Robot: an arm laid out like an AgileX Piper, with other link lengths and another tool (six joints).
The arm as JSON. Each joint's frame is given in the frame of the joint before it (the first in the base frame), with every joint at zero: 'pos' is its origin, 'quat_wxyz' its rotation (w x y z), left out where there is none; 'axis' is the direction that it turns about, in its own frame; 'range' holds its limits. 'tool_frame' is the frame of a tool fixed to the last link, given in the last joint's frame.
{
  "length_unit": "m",
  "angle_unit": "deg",
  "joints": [
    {
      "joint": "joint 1",
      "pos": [
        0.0,
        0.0,
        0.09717
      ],
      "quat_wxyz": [
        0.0,
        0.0,
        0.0,
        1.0
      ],
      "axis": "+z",
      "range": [
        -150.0,
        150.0
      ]
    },
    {
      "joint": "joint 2",
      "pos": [
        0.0,
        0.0,
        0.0
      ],
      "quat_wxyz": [
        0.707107,
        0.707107,
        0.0,
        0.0
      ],
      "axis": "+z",
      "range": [
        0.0,
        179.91
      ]
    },
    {
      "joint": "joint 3",
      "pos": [
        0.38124,
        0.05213,
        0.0
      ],
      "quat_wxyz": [
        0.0,
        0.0,
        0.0,
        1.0
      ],
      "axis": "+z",
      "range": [
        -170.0,
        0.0
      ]
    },
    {
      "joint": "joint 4",
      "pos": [
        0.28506,
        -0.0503,
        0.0
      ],
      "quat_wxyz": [
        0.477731,
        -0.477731,
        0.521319,
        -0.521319
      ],
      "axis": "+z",
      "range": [
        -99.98,
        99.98
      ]
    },
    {
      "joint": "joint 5",
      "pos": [
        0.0,
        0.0,
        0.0
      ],
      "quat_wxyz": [
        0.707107,
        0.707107,
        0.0,
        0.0
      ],
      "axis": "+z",
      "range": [
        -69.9,
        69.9
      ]
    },
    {
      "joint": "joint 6",
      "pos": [
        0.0,
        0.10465,
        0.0
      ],
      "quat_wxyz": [
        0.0,
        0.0,
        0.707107,
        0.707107
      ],
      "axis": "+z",
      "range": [
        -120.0,
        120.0
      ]
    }
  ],
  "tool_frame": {
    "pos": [
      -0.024,
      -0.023,
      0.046
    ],
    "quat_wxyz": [
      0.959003,
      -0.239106,
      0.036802,
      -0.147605
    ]
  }
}
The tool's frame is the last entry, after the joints.
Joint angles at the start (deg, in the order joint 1, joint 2, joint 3, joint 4, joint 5, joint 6): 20.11, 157.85, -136.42, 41.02, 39.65, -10.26
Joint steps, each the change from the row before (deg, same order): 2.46, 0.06, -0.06, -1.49, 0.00, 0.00; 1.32, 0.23, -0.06, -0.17, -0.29, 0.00; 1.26, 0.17, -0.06, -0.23, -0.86, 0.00; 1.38, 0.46, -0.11, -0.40, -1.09, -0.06; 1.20, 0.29, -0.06, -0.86, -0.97, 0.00; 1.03, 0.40, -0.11, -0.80, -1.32, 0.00; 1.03, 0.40, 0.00, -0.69, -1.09, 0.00; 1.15, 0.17, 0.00, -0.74, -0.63, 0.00
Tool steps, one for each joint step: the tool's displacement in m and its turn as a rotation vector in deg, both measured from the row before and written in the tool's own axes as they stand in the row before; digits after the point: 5 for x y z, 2 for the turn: 0.00553, 0.01886, 0.02414, -0.70, 2.52, -1.86; 0.00320, 0.00918, 0.01415, -0.59, 0.83, -0.66; 0.00120, 0.00868, 0.01259, -0.26, 0.34, -0.96; 0.00334, 0.00741, 0.01485, -0.13, 0.51, -1.08; 0.00219, 0.00690, 0.01191, 0.15, 0.66, -1.26; 0.00173, 0.00475, 0.01035, 0.37, 0.27, -1.28; 0.00292, 0.00505, 0.01077, 0.19, 0.44, -1.05; 0.00177, 0.00839, 0.01098, -0.11, 0.73, -1.14
